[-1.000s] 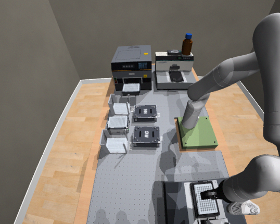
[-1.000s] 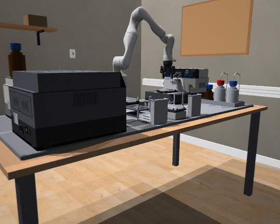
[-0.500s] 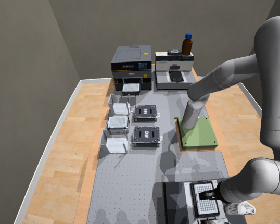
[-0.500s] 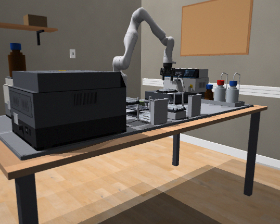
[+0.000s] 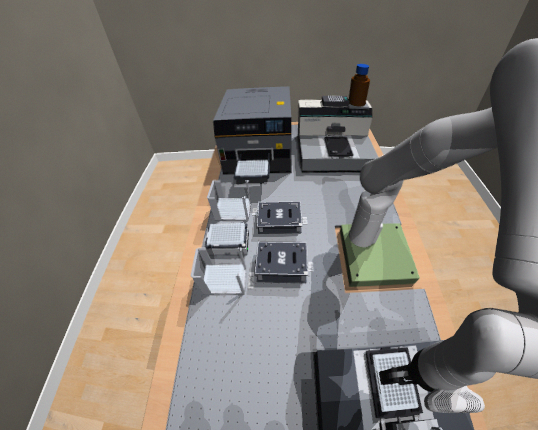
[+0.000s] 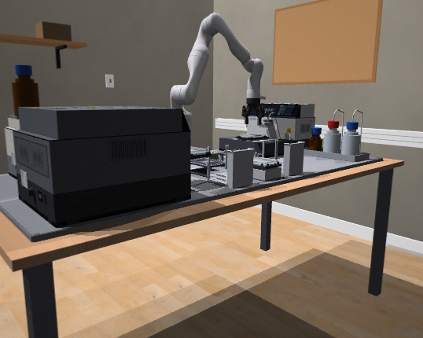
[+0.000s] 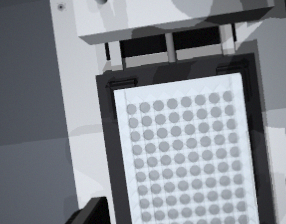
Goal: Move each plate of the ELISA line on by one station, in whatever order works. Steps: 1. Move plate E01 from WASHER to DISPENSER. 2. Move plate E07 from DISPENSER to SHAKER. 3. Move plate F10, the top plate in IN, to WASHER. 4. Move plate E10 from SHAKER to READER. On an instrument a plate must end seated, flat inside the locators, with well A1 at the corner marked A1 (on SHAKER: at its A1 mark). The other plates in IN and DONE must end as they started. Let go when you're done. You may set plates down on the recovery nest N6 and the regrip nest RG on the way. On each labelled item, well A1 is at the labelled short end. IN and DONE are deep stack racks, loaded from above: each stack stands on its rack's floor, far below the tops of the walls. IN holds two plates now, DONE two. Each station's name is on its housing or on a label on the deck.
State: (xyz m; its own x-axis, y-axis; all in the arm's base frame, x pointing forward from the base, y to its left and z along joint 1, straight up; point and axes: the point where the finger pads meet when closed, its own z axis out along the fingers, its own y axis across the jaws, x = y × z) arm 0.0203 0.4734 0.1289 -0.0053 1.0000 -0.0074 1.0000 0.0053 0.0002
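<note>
My hand is 80 mm above the washer nest. Also, from my hand: DONE label: 370 mm ahead, 320 mm to the right, 160 mm below; then nest RG: 270 mm ahead, 370 mm to the right, 100 mm below; then A1 corner mark: 190 mm ahead, 320 mm to the right, 100 mm below.
</note>
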